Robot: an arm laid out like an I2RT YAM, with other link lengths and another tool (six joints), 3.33 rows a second.
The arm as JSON. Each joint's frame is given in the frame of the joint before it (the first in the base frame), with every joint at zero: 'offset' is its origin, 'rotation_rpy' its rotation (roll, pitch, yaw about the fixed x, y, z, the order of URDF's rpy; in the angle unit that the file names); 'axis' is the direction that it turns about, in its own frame. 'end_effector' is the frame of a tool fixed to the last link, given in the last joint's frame.
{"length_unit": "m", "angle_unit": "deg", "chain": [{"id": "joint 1", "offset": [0.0, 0.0, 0.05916], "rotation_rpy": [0.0, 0.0, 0.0], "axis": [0.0, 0.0, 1.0]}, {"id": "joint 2", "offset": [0.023, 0.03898, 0.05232], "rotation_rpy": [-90.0, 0.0, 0.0], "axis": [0.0, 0.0, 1.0]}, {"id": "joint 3", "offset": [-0.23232, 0.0, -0.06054], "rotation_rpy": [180.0, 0.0, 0.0], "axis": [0.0, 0.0, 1.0]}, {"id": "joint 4", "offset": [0.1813, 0.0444, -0.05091], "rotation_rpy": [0.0, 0.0, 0.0], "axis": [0.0, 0.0, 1.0]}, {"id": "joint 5", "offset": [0.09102, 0.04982, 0.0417], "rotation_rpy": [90.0, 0.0, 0.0], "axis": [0.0, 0.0, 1.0]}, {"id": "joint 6", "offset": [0.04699, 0.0, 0.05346], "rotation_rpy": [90.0, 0.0, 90.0], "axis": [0.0, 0.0, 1.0]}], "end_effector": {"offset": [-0.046, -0.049, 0.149], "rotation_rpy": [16.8, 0.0, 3.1]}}
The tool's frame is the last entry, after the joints.
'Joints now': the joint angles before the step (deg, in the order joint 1, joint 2, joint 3, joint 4, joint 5, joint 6). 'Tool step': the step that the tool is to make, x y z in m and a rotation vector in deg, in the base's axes. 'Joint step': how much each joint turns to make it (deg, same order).
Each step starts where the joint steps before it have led.
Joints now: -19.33, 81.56, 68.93, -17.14, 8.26, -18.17
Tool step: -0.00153, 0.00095, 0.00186, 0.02, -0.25, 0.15
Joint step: -0.05, -0.53, -0.21, -0.09, -0.23, -0.01
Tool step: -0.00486, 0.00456, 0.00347, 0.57, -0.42, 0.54
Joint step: 0.01, -1.52, -0.53, -0.82, -0.80, 0.33
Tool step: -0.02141, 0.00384, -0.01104, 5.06, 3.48, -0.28
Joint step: -1.86, -2.22, 1.39, -8.85, -3.21, 2.18
